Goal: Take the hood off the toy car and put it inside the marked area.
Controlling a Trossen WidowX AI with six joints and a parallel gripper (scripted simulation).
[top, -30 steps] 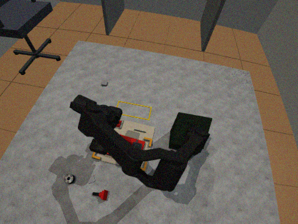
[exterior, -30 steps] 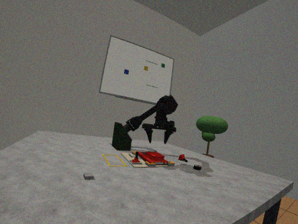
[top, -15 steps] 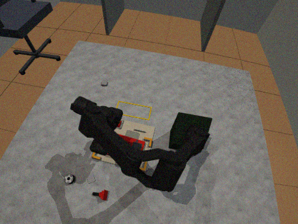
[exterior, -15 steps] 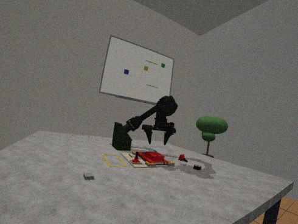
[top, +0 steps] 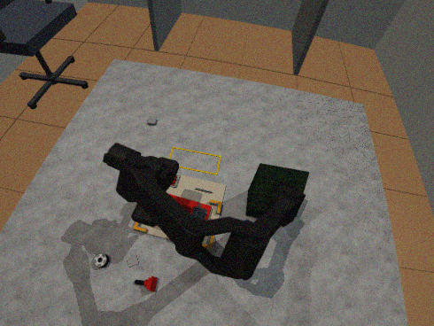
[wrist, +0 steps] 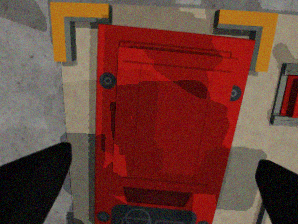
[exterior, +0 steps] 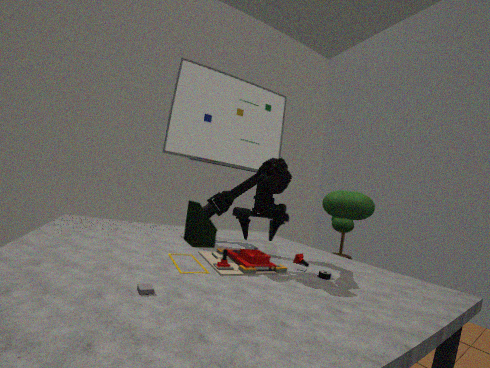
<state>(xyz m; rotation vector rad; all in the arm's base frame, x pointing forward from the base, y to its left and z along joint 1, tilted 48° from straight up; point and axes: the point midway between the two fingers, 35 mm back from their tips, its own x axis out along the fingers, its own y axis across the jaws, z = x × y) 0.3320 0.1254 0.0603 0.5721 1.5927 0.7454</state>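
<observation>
My gripper tip is now 5 cm above the red hood. The rest, counted from my gripper tip: grey disc (21 cm ahead, 34 cm to the right, 9 cm below).
</observation>
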